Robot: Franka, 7 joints.
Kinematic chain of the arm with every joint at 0, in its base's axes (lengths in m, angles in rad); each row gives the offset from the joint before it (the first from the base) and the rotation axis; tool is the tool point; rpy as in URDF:
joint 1: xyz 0 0 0.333 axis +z
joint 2: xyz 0 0 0 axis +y
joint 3: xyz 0 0 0.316 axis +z
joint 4: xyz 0.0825 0 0 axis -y
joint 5: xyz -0.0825 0 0.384 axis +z
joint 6: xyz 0 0 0 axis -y
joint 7: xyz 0.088 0 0 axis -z
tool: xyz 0 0 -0.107 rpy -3.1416 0 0
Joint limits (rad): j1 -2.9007..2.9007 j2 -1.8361..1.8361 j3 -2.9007..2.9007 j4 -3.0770..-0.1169 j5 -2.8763..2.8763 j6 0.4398..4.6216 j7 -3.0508..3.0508
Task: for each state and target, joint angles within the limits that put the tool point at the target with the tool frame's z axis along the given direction. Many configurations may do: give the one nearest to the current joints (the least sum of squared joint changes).
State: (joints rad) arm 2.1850 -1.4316 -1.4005 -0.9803 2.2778 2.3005 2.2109
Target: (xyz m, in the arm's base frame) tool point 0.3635 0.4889 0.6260 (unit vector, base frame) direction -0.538 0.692 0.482
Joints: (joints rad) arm 2.7180 -0.7646 -1.4629 -1.7473 1.4560 2.1277 2.2109
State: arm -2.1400 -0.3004 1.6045 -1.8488 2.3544 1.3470 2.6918
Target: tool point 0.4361 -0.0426 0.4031 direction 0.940 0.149 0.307
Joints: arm -2.3234 0.5474 2.1882 -2.6345 2.7482 2.1765 2.6918
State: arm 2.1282 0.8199 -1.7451 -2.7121 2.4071 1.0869 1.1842
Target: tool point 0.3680 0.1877 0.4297 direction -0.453 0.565 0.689
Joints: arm 1.6649 0.2936 -1.5586 -2.5024 2.0134 0.4398 1.1842
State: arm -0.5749 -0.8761 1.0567 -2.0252 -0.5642 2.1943 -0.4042
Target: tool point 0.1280 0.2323 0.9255 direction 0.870 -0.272 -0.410
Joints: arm -0.2269 -0.9116 0.4887 -1.5814 -0.1743 1.7549 -0.4042
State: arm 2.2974 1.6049 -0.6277 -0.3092 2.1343 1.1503 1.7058
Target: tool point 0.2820 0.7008 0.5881 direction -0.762 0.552 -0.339
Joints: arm 1.5038 0.9297 -1.1431 -0.8086 2.0855 1.3520 1.7058
